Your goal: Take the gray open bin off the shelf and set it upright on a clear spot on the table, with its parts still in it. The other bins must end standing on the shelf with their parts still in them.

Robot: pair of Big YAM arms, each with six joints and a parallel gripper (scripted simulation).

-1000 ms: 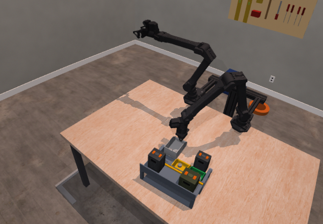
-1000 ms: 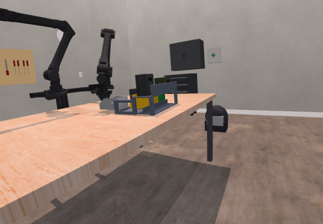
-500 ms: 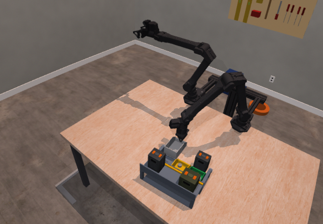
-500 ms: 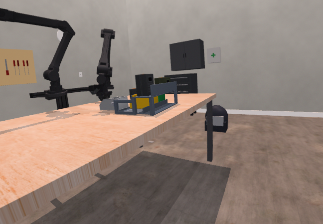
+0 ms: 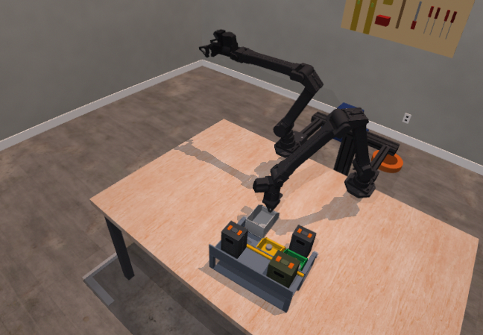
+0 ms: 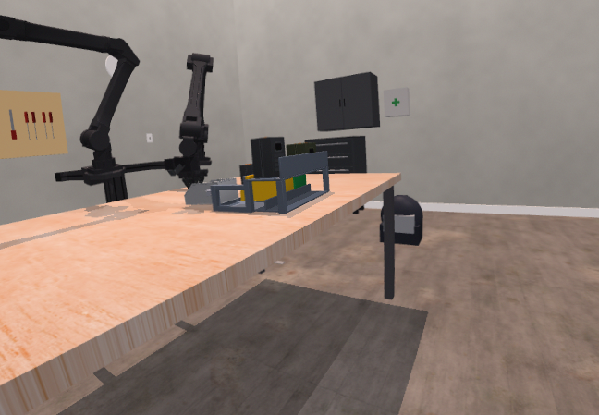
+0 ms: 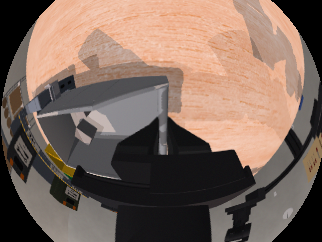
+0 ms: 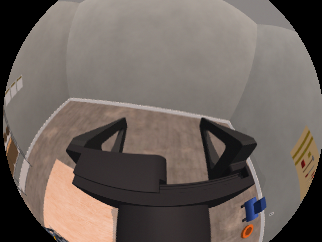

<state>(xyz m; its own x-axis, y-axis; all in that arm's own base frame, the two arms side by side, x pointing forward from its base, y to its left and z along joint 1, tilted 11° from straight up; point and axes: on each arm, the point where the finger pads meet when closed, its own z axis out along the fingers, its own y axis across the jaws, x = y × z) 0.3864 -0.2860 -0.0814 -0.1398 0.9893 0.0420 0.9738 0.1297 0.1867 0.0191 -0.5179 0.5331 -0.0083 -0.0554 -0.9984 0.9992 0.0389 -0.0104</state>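
The gray open bin lies 8 cm ahead of my left hand, 1 cm to the left of it and 1 cm above it. From my left hand the other things lie so: yellow bin 22 cm ahead, 16 cm to the left; then gray shelf 25 cm ahead, 16 cm to the left, 3 cm above; then green bin 27 cm to the left, 21 cm ahead.
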